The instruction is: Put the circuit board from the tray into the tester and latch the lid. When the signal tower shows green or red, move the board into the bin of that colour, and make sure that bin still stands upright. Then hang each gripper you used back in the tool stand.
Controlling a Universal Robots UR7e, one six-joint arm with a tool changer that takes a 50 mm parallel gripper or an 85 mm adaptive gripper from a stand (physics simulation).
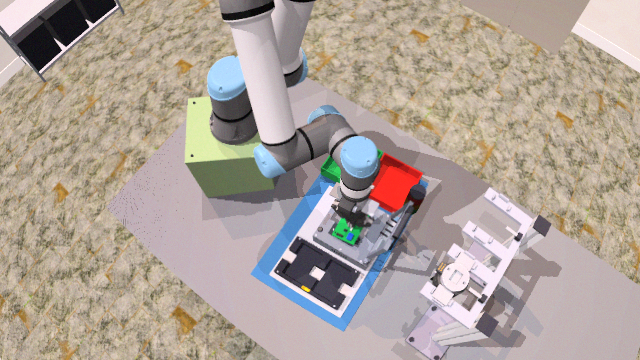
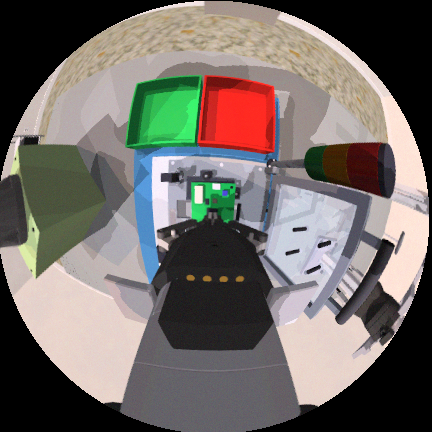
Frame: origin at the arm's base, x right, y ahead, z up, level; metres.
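Seen in the pictures: arm's base, origin of its link: (image 1: 235,123).
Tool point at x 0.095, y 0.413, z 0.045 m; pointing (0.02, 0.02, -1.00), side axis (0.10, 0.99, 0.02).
Offsets run from my tool point to a thing's top centre. "spot": to the spot under its first point. Level surfaces: height alone.
The green circuit board {dx +0.000, dy +0.003, dz -0.184 m} (image 1: 346,232) (image 2: 215,194) lies in the grey tester (image 1: 325,240) (image 2: 252,187). The tester's lid {dx +0.011, dy +0.112, dz +0.007 m} (image 1: 385,235) (image 2: 305,215) stands open. My gripper (image 1: 361,220) (image 2: 212,215) is shut, its fingertips together at the near part of the board; whether they touch it is hard to see. The signal tower {spot: dx -0.083, dy +0.144, dz -0.013 m} (image 1: 417,192) (image 2: 350,167) has green, amber and red segments, none clearly lit. The green bin {dx -0.216, dy -0.080, dz -0.224 m} (image 1: 332,170) (image 2: 165,112) and red bin {dx -0.197, dy +0.068, dz -0.224 m} (image 1: 397,182) (image 2: 237,112) stand upright side by side. The black tray {spot: dx +0.123, dy +0.015, dz -0.253 m} (image 1: 337,267) holds no board.
The tool stand (image 1: 500,276) is to the right, with another gripper (image 1: 454,277) (image 2: 377,312) hanging in it. The blue mat {dz -0.269 m} (image 1: 267,262) (image 2: 145,210) lies under the tray and tester. The robot's green base block (image 1: 235,175) (image 2: 65,200) is to the left.
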